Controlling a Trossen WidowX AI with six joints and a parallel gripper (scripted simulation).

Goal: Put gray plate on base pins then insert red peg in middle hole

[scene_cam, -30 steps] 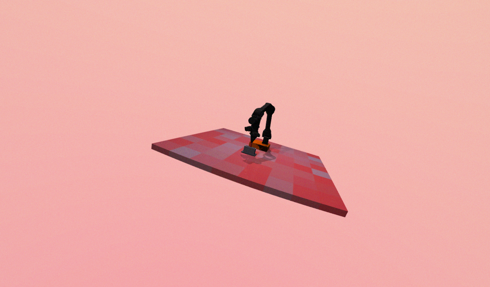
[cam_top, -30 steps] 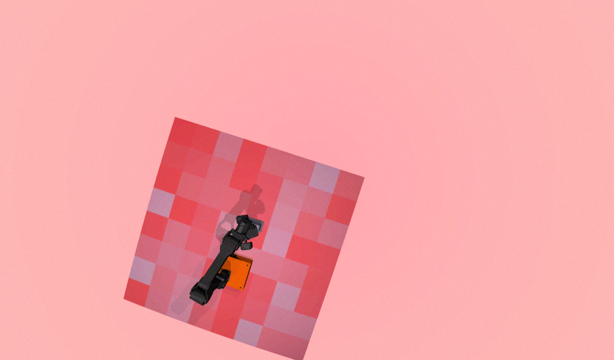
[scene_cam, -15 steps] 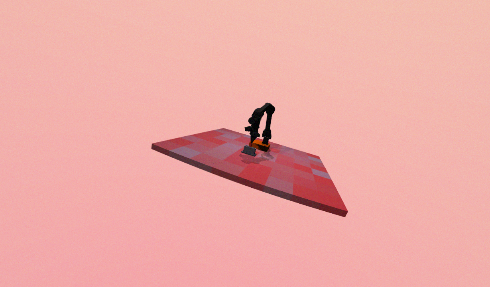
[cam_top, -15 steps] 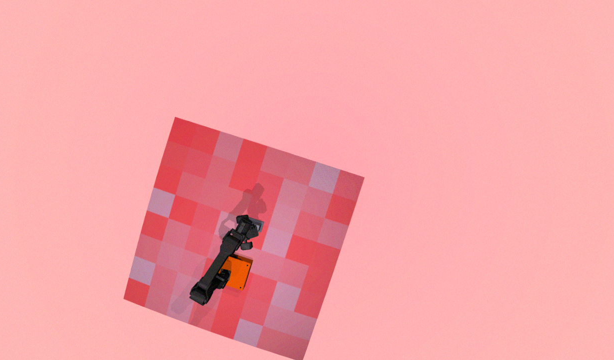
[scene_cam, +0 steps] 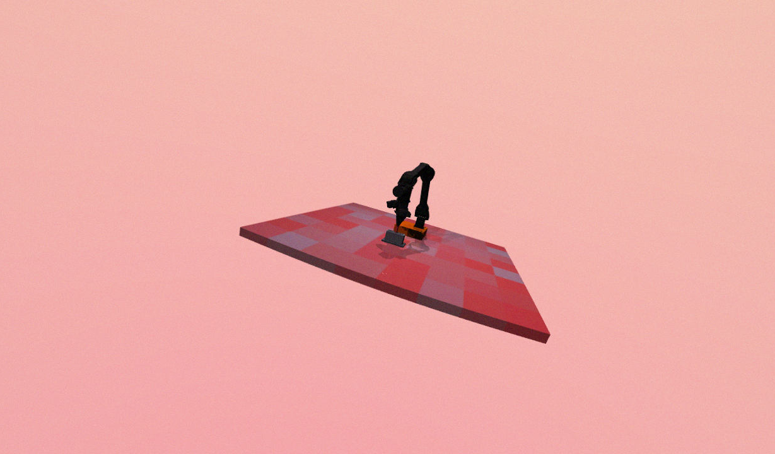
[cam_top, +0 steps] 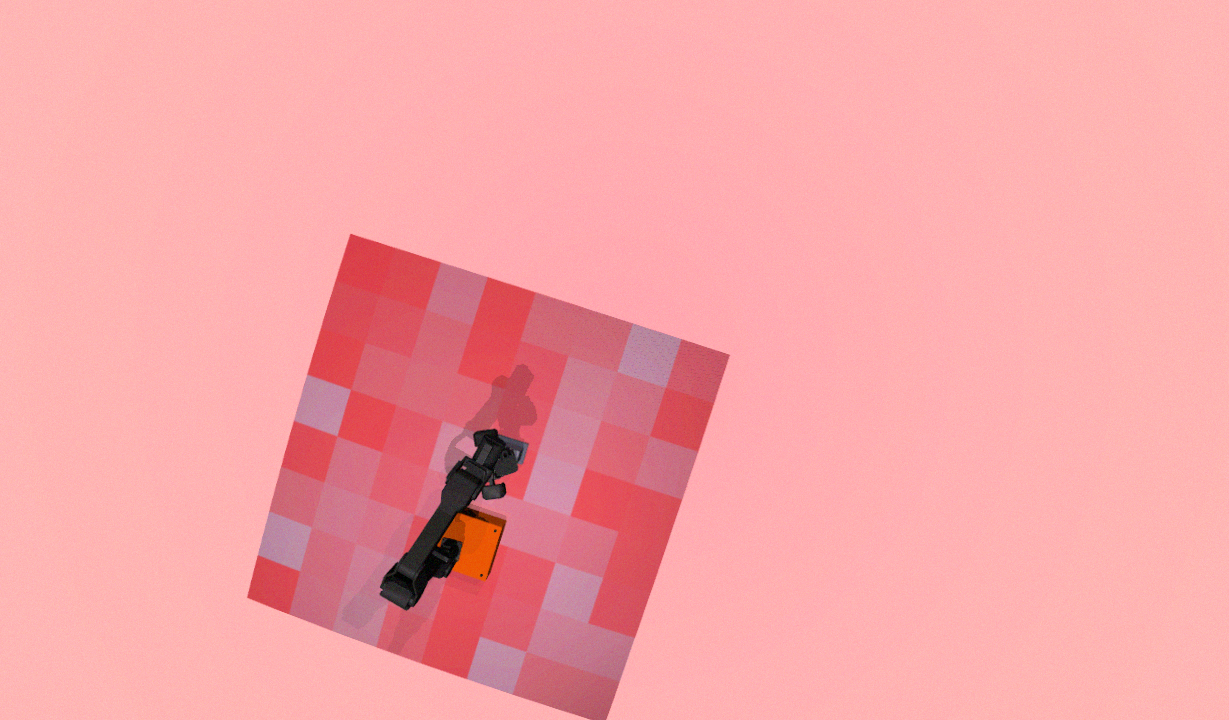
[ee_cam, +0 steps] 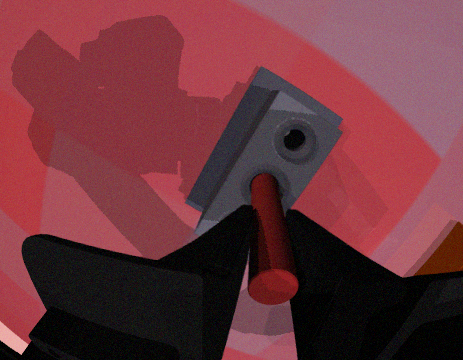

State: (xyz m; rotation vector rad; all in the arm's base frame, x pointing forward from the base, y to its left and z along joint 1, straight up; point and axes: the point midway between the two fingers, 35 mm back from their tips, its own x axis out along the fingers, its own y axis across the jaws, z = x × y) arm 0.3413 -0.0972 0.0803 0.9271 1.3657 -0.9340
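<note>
Right now my gripper tip is right at the red peg. The rest, counted from my gripper tip: gray plate: 5 cm below; base: 9 cm below.
</note>
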